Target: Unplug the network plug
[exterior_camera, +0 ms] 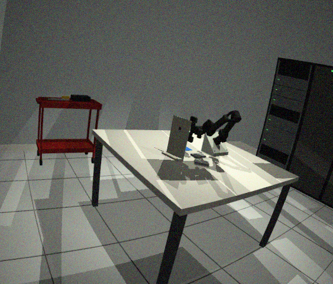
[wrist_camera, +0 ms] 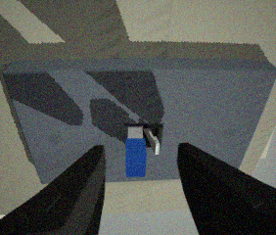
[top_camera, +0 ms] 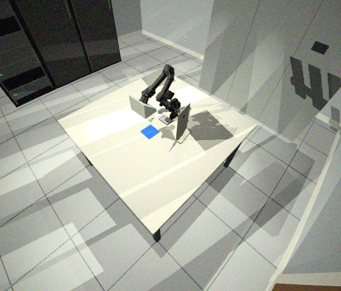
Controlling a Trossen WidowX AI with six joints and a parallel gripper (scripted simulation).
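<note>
The network plug is 1 cm ahead of my gripper tip. From my gripper tip the other things lie so: grey upright panel: 8 cm below, 3 cm ahead; then blue marked square: 21 cm below, 21 cm behind, 13 cm to the right.
</note>
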